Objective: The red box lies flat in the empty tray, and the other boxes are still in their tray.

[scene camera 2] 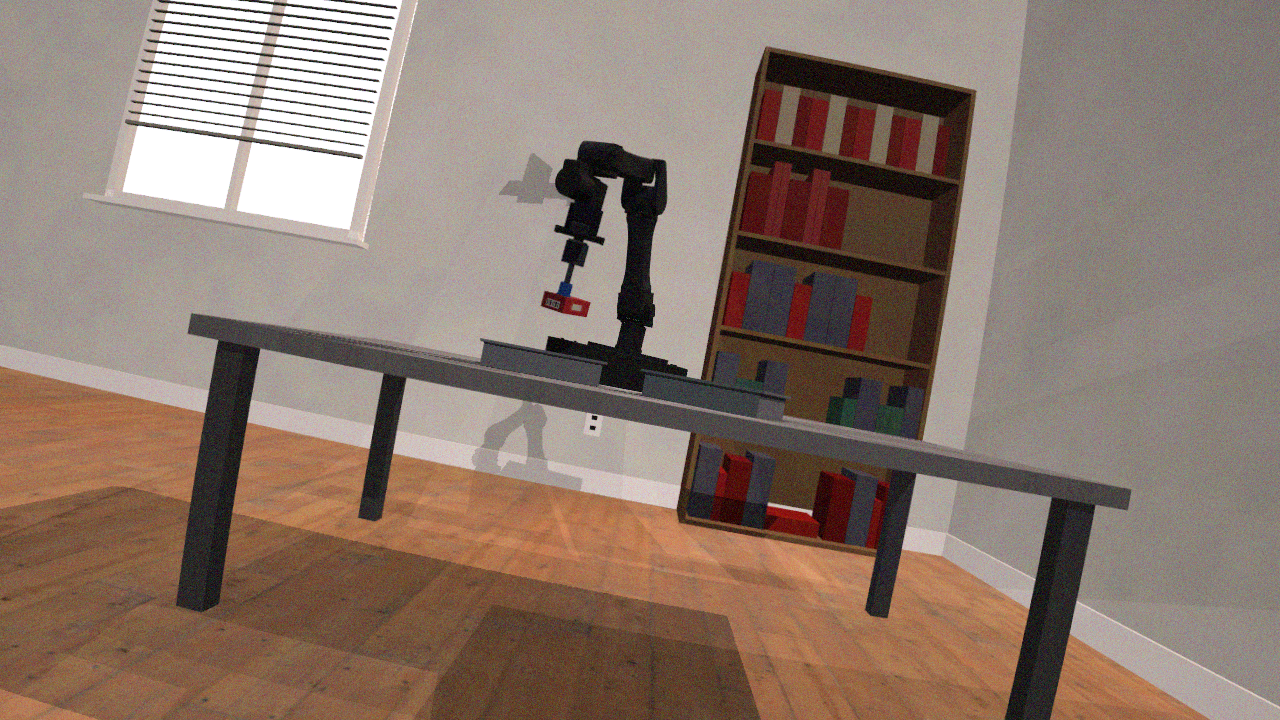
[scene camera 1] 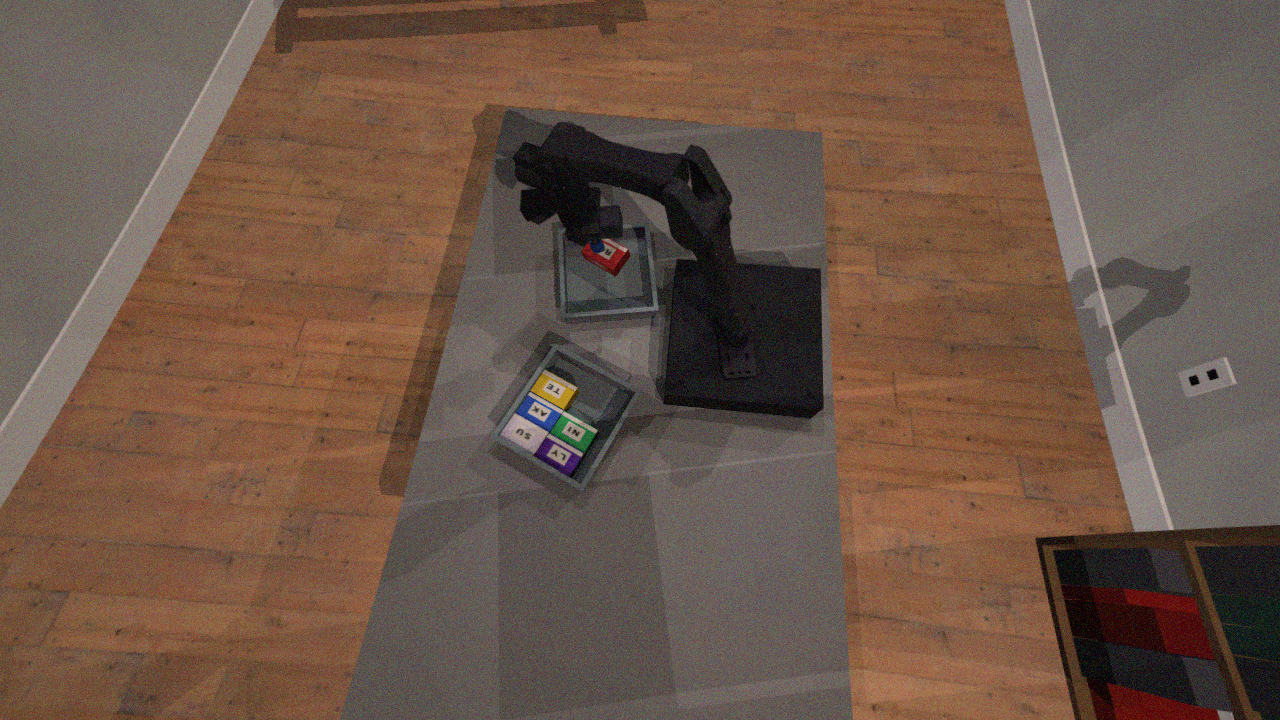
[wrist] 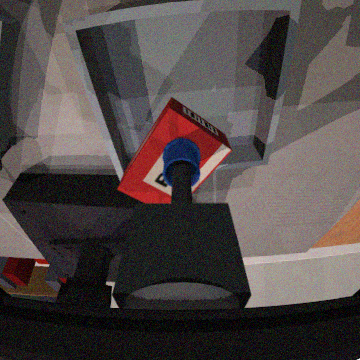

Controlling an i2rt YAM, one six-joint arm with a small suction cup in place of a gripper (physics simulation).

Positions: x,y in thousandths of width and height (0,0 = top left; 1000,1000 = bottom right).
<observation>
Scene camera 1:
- my suction cup: 468,345
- tray: 460,408, on the table
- tray: 472,558
</observation>
